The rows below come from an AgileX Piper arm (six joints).
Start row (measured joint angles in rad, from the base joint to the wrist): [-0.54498, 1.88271, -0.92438, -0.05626, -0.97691, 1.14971]
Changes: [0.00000, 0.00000, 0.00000, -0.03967, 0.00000, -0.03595]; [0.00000, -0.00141, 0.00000, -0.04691, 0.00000, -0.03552]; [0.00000, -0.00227, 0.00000, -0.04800, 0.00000, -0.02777]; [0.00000, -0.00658, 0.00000, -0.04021, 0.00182, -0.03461]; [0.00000, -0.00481, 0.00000, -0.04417, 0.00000, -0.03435]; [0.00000, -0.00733, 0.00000, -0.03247, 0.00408, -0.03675]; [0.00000, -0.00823, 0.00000, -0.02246, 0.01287, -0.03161]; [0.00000, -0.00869, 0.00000, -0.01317, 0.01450, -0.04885]
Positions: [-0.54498, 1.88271, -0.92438, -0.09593, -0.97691, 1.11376]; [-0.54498, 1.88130, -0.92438, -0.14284, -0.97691, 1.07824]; [-0.54498, 1.87903, -0.92438, -0.19084, -0.97691, 1.05047]; [-0.54498, 1.87245, -0.92438, -0.23105, -0.97509, 1.01586]; [-0.54498, 1.86764, -0.92438, -0.27522, -0.97509, 0.98151]; [-0.54498, 1.86031, -0.92438, -0.30769, -0.97101, 0.94476]; [-0.54498, 1.85208, -0.92438, -0.33015, -0.95814, 0.91315]; [-0.54498, 1.84339, -0.92438, -0.34332, -0.94364, 0.86430]
